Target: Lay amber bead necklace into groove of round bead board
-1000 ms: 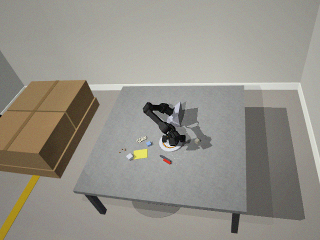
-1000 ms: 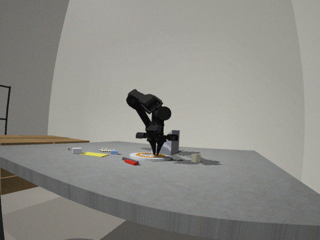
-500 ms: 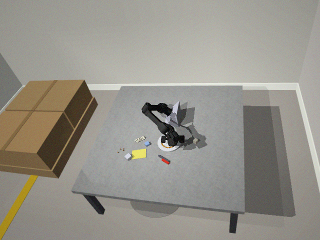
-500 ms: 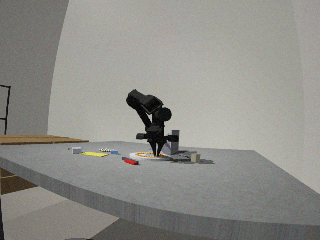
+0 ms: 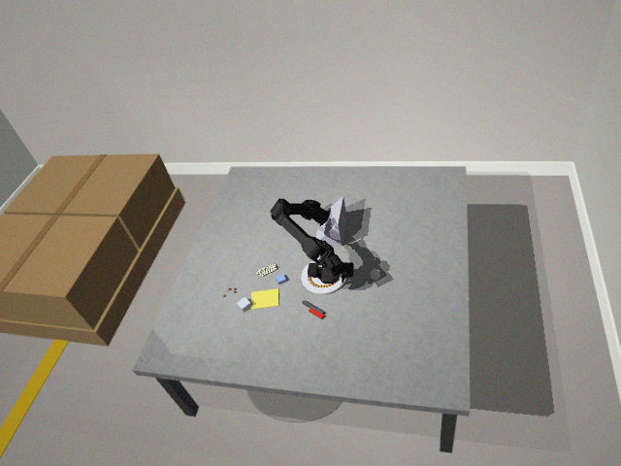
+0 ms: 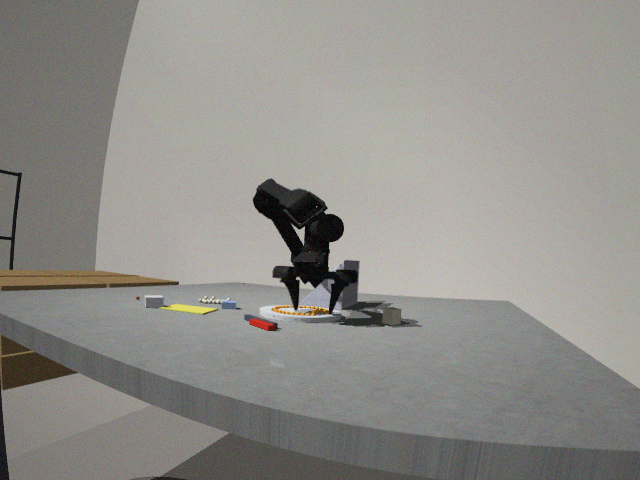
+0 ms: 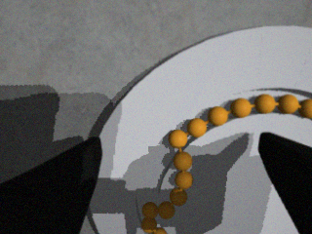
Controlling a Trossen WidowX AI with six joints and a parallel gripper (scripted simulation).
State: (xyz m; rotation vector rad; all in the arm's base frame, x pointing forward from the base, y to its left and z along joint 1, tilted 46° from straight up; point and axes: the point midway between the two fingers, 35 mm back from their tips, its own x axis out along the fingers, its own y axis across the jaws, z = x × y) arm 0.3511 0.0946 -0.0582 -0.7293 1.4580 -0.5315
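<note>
My gripper tip is 4 cm past the round bead board, 5 cm to the left of it and 1 cm above it. Round my gripper tip: blue cube (24 cm to the right, 1 cm below); cream cube (6 cm behind, 17 cm to the left); red-handled tool (14 cm ahead, 5 cm to the right, 1 cm below).
</note>
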